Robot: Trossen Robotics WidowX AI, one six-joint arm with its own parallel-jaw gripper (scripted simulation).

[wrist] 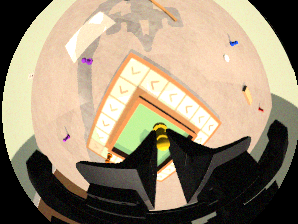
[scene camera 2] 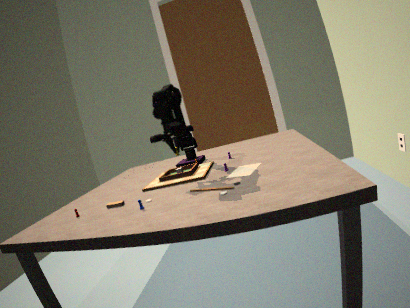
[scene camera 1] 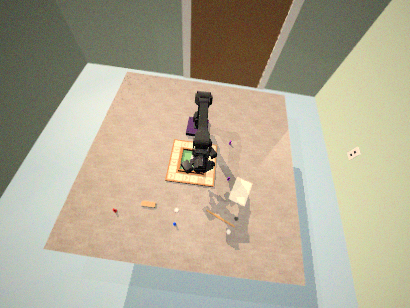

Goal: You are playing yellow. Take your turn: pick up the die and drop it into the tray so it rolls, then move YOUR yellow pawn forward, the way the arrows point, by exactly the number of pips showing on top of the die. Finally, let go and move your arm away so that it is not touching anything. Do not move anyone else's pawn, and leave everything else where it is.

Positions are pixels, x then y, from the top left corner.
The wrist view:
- gripper: 160, 133
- white sheet: 95, 26
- green tray: 141, 123
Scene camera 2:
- gripper: 177, 153
